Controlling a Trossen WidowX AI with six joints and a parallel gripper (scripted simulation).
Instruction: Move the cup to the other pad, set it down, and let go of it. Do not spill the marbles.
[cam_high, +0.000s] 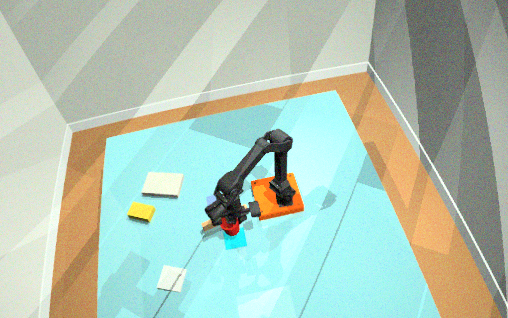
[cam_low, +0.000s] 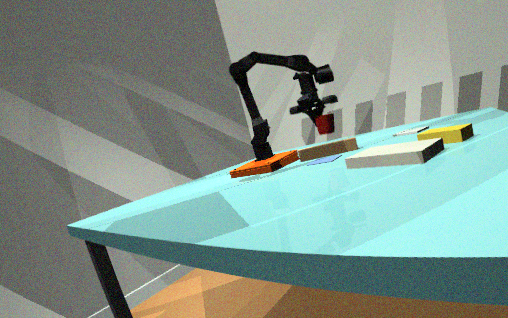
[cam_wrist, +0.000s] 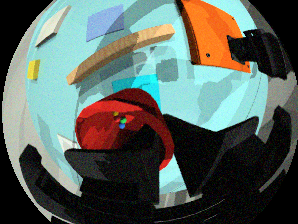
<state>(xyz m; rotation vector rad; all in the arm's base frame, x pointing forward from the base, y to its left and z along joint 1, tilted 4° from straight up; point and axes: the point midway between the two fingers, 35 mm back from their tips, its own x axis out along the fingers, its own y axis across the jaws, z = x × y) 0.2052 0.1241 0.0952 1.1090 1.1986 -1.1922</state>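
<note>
The wooden bar lies 90 mm to the right of my gripper tip, 90 mm below it and 60 mm ahead of it. Round my gripper tip: red cup (30 mm ahead); then yellow block (440 mm ahead, 190 mm to the right, 90 mm below); then pale blue pad (190 mm to the right, 110 mm below, 90 mm ahead).
</note>
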